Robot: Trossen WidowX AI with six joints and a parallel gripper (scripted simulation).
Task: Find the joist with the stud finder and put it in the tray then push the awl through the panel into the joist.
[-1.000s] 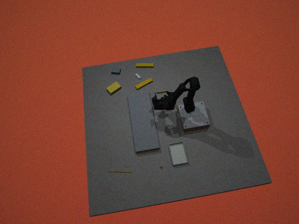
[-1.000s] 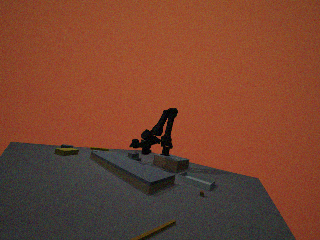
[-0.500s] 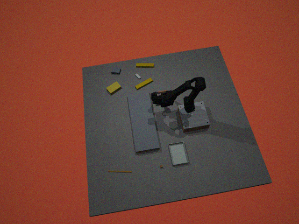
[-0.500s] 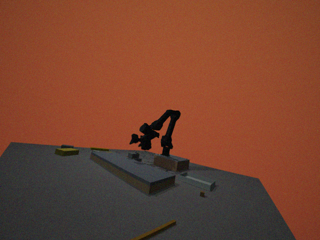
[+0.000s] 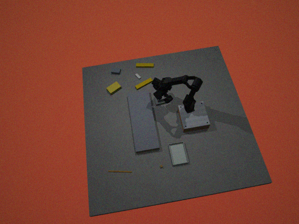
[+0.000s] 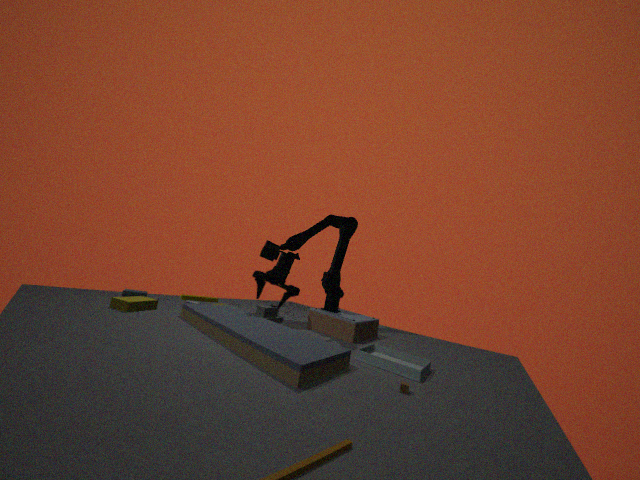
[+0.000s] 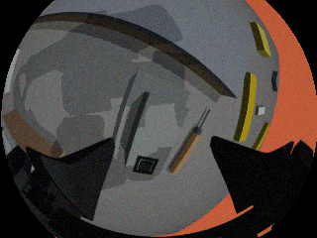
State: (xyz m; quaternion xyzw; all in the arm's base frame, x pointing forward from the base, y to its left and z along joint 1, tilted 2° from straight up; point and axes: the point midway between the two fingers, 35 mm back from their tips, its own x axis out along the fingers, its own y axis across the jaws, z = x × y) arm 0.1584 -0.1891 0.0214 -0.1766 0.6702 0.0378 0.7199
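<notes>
Now: the stud finder 20 mm behind my gripper tip, 10 mm to the left of it and 20 mm below it. Round my gripper tip: white piece: 100 mm ahead, 300 mm to the right, 60 mm below; awl: 10 mm behind, 80 mm to the right, 60 mm below; tray: 50 mm ahead, 480 mm to the left, 50 mm below.
</notes>
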